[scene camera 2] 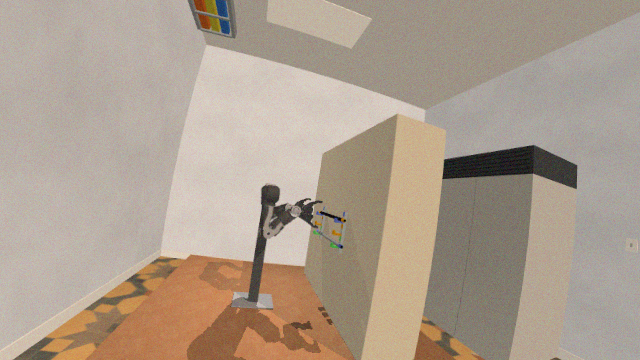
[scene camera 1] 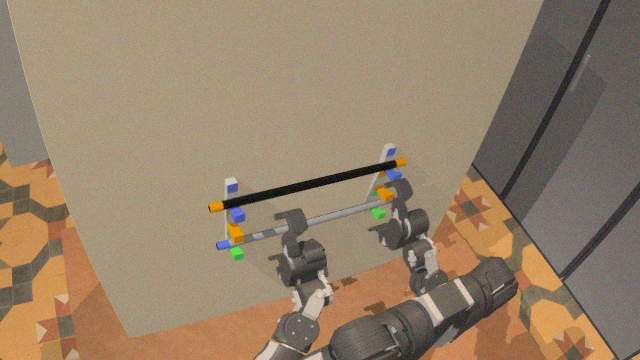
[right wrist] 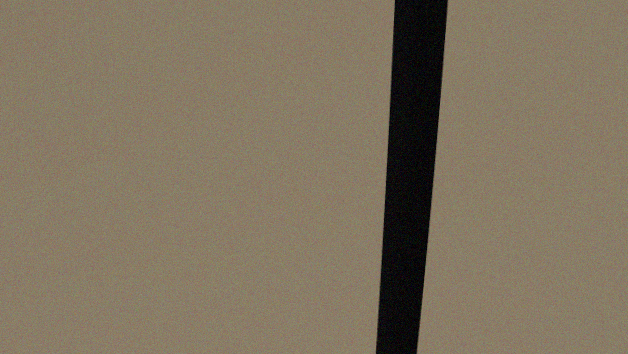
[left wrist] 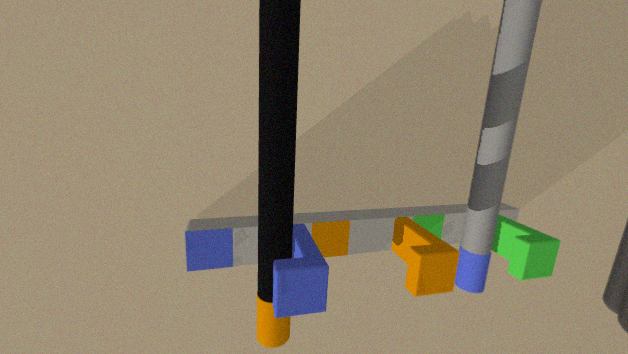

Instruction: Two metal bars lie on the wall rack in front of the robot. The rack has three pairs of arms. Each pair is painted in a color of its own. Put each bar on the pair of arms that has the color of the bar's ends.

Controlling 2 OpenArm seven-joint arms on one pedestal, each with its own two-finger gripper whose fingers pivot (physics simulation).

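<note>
The black bar with orange ends [scene camera 1: 310,185] [scene camera 2: 330,216] [left wrist: 278,150] [right wrist: 410,175] lies on the top, blue arms [scene camera 1: 237,215] [left wrist: 300,290]. The grey bar with blue ends [scene camera 1: 340,212] [left wrist: 515,35] lies on the bottom, green arms [scene camera 1: 236,253] [left wrist: 542,257]. The middle, orange arms [scene camera 1: 236,233] [left wrist: 435,272] bear no bar. My left gripper [scene camera 1: 272,236] is open and empty near the grey bar, left of its middle; its upper finger overlaps that bar in scene camera 1. My right gripper [scene camera 1: 378,206] is open and empty near the bars' right ends. Its distance from the bars is unclear.
The rack's pale left post [scene camera 1: 231,181] [left wrist: 372,235] is fixed to the beige wall [scene camera 1: 250,100] [scene camera 2: 360,200]. The arm pairs project from the wall close to the grippers. A dark cabinet [scene camera 1: 590,200] stands at the right in scene camera 1.
</note>
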